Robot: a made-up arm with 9 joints. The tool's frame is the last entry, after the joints.
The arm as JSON. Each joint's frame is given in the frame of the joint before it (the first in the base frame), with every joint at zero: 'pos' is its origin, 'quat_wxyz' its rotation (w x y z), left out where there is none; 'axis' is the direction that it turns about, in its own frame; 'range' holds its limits. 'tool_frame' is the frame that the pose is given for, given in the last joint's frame.
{
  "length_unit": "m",
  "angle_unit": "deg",
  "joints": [
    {
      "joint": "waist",
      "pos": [
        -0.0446,
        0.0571,
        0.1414
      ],
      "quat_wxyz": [
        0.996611,
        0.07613,
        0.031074,
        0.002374
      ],
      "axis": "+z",
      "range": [
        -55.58,
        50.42
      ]
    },
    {
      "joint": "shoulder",
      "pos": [
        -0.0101,
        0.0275,
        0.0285
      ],
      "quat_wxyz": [
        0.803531,
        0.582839,
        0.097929,
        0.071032
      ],
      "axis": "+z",
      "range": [
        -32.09,
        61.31
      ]
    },
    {
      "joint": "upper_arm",
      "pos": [
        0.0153,
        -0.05,
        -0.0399
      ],
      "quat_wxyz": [
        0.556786,
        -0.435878,
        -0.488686,
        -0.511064
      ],
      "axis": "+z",
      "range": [
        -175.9,
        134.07
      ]
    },
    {
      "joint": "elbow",
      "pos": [
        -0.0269,
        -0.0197,
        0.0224
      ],
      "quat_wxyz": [
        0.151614,
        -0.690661,
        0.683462,
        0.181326
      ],
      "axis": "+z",
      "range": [
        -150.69,
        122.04
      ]
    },
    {
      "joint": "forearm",
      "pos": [
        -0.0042,
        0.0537,
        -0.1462
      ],
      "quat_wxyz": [
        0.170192,
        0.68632,
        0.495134,
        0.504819
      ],
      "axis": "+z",
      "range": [
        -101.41,
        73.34
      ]
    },
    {
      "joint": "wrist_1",
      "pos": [
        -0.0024,
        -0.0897,
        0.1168
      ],
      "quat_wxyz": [
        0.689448,
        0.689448,
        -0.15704,
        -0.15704
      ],
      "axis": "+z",
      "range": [
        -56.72,
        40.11
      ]
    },
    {
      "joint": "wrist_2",
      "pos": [
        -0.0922,
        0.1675,
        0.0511
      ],
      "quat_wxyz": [
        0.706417,
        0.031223,
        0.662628,
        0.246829
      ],
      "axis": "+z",
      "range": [
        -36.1,
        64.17
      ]
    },
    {
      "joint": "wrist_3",
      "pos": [
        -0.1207,
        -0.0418,
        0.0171
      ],
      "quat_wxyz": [
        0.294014,
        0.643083,
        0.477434,
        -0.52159
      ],
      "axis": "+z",
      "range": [
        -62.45,
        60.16
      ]
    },
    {
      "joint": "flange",
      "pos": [
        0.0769,
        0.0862,
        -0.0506
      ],
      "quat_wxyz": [
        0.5,
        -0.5,
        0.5,
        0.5
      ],
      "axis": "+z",
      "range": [
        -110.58,
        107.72
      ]
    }
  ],
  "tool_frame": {
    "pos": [
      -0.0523,
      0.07,
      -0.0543
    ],
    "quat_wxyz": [
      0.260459,
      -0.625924,
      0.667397,
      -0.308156
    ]
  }
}
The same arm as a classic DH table. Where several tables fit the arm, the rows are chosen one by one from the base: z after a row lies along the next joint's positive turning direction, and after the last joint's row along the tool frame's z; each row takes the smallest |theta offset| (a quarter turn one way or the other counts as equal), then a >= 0, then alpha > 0; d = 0 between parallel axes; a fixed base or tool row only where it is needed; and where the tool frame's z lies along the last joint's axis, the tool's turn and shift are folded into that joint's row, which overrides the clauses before.
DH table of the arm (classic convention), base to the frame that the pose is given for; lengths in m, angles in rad. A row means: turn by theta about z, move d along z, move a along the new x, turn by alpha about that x. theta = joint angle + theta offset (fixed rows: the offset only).
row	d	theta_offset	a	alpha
base (fixed)	0.5613	0.3899	-0.0195	0.1646
waist	-0.388	-0.1305	-0.0028	1.2646
shoulder	-0.0631	0.0216	0.0102	-1.4279
upper_arm	-0.0624	-1.4908	-0.0286	-2.6644
elbow	-0.1777	0.3836	-0.0525	-2.0179
forearm	0.1299	0.1728	-0.0367	-1.5708
wrist_1	0.1379	-1.2817	0.1868	1.4506
wrist_2	0.0019	1.5352	0.0933	-1.8577
wrist_3	0.0404	1.4455	0.0769	-1.5708
flange	-0.0229	-0.1157	-0.0635	-2.311
tool (fixed)	-0.0813	-0.0516	0	0
Joint limits (rad, base to tool): -0.9701..0.88 -0.5601..1.0701 -3.07..2.34 -2.63..2.13 -1.7699..1.28 -0.99..0.7001 -0.6301..1.12 -1.09..1.05 -1.93..1.8801

